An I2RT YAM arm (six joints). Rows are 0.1 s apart.
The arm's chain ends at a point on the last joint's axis. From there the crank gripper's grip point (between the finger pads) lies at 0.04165 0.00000 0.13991 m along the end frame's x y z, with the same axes.
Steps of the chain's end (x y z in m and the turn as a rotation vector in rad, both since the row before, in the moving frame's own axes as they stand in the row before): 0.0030, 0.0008, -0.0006, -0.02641, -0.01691, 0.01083; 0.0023, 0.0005, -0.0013, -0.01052, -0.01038, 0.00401; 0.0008, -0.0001, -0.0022, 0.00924, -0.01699, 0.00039; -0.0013, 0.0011, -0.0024, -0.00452, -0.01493, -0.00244; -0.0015, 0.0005, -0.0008, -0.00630, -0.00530, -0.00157; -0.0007, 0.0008, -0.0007, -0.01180, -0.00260, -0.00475
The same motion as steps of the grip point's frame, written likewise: 0.0006, 0.0049, 0.0000, -0.02641, -0.01691, 0.01083; 0.0008, 0.0021, -0.0009, -0.01052, -0.01038, 0.00401; -0.0016, -0.0014, -0.0015, 0.00924, -0.01699, 0.00039; -0.0034, 0.0016, -0.0018, -0.00452, -0.01493, -0.00244; -0.0022, 0.0013, -0.0006, -0.00630, -0.00530, -0.00157; -0.0011, 0.0023, -0.0006, -0.01180, -0.00260, -0.00475
